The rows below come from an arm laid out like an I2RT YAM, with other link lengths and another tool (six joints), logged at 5 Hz.
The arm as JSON. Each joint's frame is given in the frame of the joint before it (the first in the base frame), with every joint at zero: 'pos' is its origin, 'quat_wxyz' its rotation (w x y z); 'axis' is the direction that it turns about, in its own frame. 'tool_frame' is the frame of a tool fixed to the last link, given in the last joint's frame.
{
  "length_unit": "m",
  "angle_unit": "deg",
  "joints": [
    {
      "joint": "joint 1",
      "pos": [
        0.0,
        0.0,
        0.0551
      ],
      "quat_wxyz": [
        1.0,
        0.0,
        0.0,
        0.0
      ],
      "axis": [
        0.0,
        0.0,
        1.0
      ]
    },
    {
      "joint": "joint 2",
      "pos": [
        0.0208,
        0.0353,
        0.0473
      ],
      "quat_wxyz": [
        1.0,
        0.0,
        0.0,
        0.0
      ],
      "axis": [
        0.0,
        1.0,
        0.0
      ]
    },
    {
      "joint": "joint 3",
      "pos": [
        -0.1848,
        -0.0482,
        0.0
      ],
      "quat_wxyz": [
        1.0,
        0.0,
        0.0,
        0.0
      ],
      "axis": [
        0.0,
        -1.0,
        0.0
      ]
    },
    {
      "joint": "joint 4",
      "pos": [
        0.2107,
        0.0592,
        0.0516
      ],
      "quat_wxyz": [
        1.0,
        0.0,
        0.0,
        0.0
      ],
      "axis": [
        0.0,
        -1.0,
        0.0
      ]
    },
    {
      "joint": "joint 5",
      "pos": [
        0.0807,
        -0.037,
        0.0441
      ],
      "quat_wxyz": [
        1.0,
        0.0,
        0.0,
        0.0
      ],
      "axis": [
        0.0,
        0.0,
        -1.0
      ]
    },
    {
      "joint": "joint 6",
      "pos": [
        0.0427,
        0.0,
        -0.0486
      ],
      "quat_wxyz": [
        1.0,
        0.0,
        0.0,
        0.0
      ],
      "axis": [
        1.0,
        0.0,
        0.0
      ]
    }
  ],
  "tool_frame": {
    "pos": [
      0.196,
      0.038,
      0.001
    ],
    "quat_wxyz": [
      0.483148,
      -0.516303,
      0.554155,
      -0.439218
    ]
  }
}
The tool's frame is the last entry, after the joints.
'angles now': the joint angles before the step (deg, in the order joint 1, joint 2, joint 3, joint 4, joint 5, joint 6). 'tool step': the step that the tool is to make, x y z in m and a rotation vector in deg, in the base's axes. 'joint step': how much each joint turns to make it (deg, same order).
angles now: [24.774 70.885 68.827 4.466 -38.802 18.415]
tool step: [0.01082 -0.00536 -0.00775 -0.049 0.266 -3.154]
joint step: [-0.032 -1.025 -2.544 1.214 3.122 -0.070]
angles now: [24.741 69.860 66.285 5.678 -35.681 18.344]
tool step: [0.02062 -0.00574 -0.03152 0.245 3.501 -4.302]
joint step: [0.023 0.154 -6.232 4.371 4.356 1.925]
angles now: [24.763 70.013 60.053 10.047 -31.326 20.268]
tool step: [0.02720 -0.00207 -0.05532 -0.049 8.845 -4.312]
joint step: [0.329 4.328 -4.606 3.061 4.450 4.470]
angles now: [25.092 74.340 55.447 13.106 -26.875 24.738]
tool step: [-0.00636 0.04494 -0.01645 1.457 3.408 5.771]
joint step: [4.640 10.449 5.068 4.449 -1.438 3.070]
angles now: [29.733 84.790 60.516 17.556 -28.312 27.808]
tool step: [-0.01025 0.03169 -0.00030 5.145 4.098 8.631]
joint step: [0.913 10.637 5.606 7.746 -8.304 6.819]
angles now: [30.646 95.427 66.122 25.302 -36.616 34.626]
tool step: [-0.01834 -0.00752 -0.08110 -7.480 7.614 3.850]
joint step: [-1.435 1.936 -4.800 -6.526 -4.691 -4.639]
